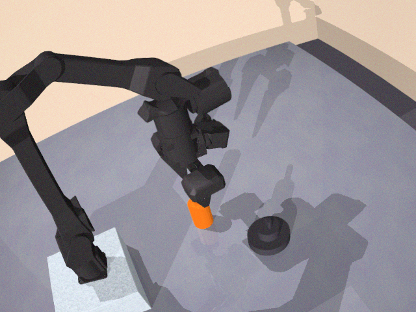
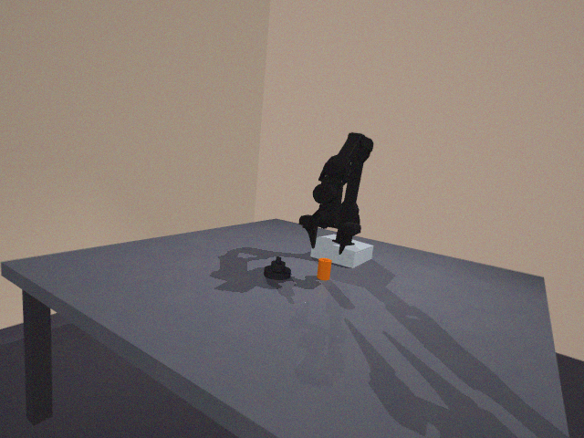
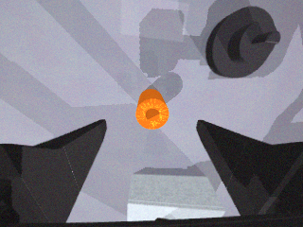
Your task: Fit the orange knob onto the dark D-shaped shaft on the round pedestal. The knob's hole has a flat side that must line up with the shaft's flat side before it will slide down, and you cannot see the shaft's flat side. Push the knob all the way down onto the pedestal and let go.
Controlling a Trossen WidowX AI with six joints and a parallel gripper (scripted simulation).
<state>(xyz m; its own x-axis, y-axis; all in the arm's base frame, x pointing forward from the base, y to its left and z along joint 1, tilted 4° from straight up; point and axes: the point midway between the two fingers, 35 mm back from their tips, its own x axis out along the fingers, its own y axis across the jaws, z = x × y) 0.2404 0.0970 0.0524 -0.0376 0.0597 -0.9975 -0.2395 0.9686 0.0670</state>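
Now: gripper tip 6 cm above the orange knob. Round my gripper tip: round dark pedestal: 11 cm ahead, 10 cm to the right, 6 cm below.
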